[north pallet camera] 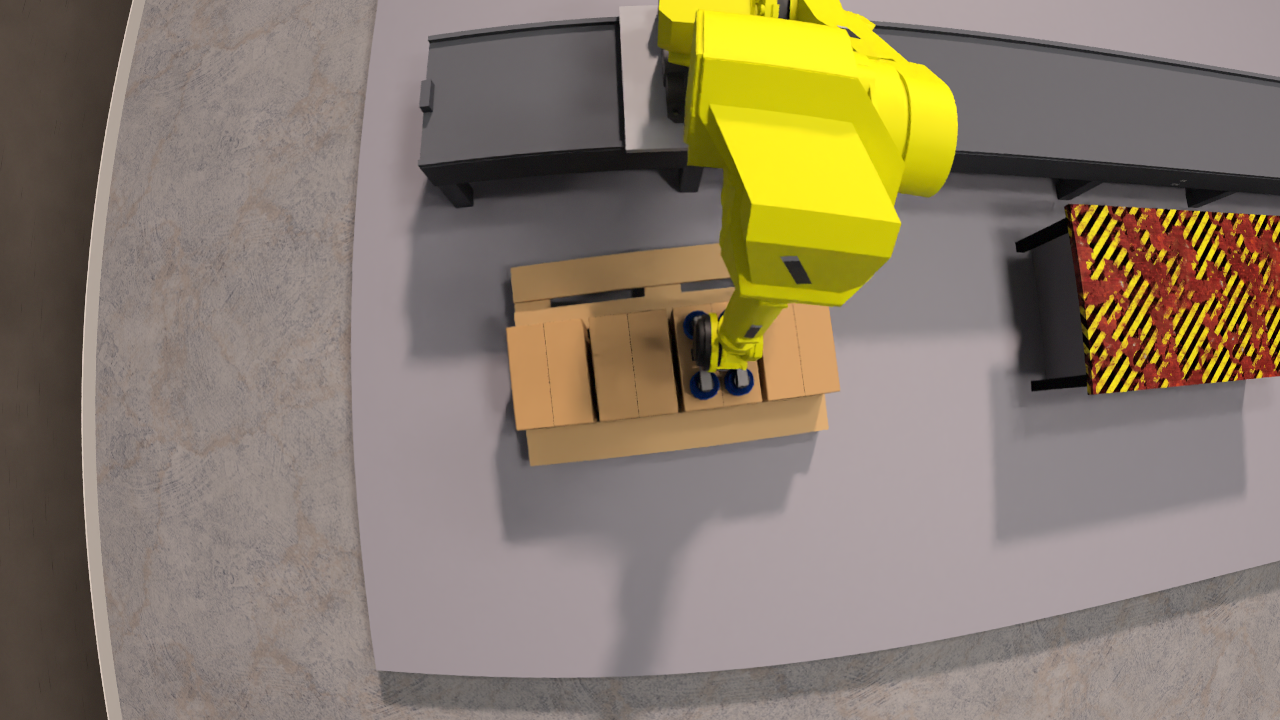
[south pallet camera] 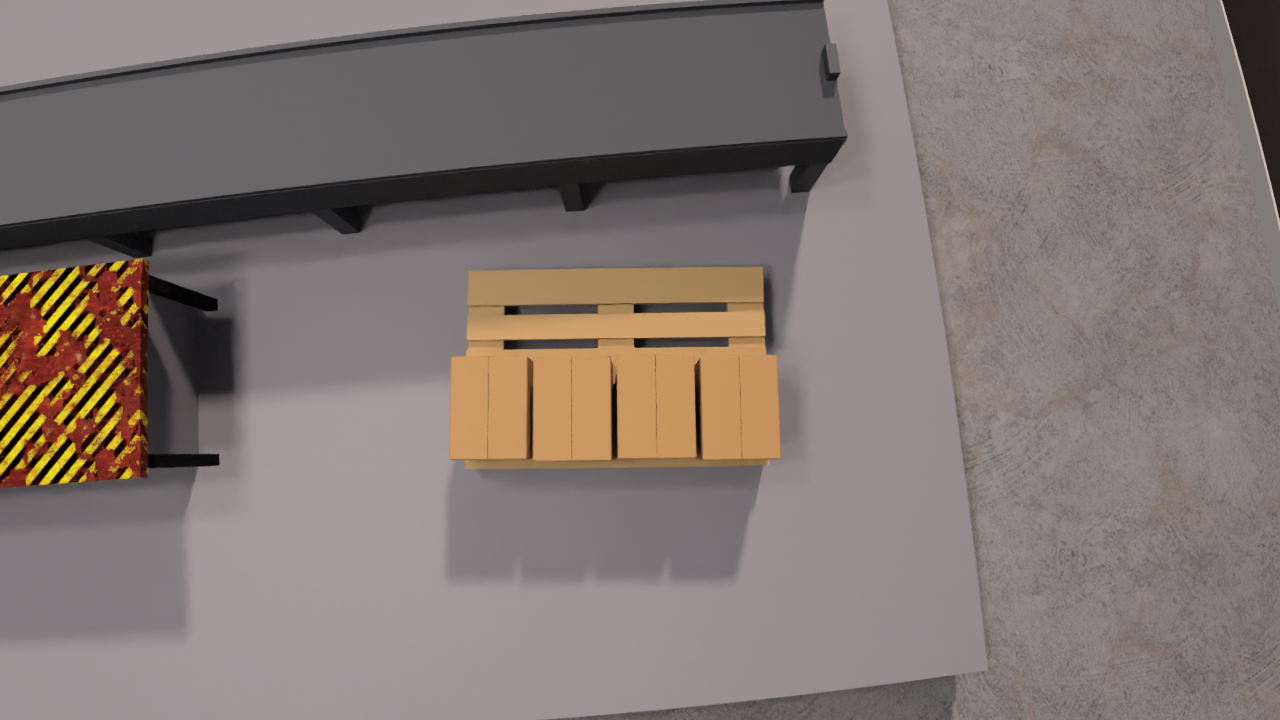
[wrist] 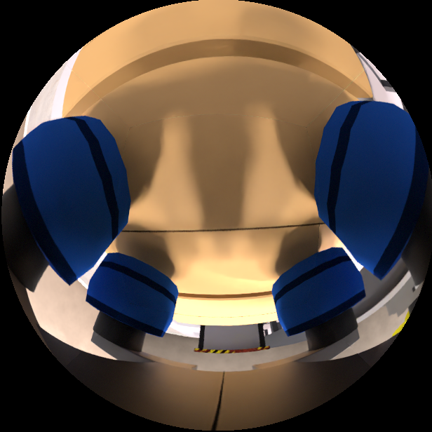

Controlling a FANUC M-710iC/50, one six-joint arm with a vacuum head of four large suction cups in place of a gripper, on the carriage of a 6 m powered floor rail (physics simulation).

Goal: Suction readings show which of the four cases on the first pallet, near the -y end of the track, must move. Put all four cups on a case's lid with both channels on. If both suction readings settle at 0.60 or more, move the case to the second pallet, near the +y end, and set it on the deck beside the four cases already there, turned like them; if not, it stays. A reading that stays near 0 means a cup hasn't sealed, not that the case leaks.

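In the north pallet camera, my vacuum head (north pallet camera: 718,354) (wrist: 223,240) is low over the third case from the left (north pallet camera: 721,402) (wrist: 222,175), its blue cups at the lid. Cup contact and suction cannot be made out. This case stands in the row on the first pallet (north pallet camera: 671,436), between the second case (north pallet camera: 633,367) (wrist: 225,20) and the right end case (north pallet camera: 801,353) (wrist: 225,310). The left end case (north pallet camera: 550,376) is beside the second. In the south pallet camera, a row of upright cases (south pallet camera: 552,407) stands on the second pallet (south pallet camera: 615,286), whose bare deck boards show on the rail side.
The grey rail (north pallet camera: 1029,98) (south pallet camera: 402,116) runs along the top of both pallet views. A red table with yellow and black stripes (north pallet camera: 1172,300) (south pallet camera: 71,376) stands between the pallets. The yellow arm (north pallet camera: 805,152) reaches from the carriage over the first pallet.
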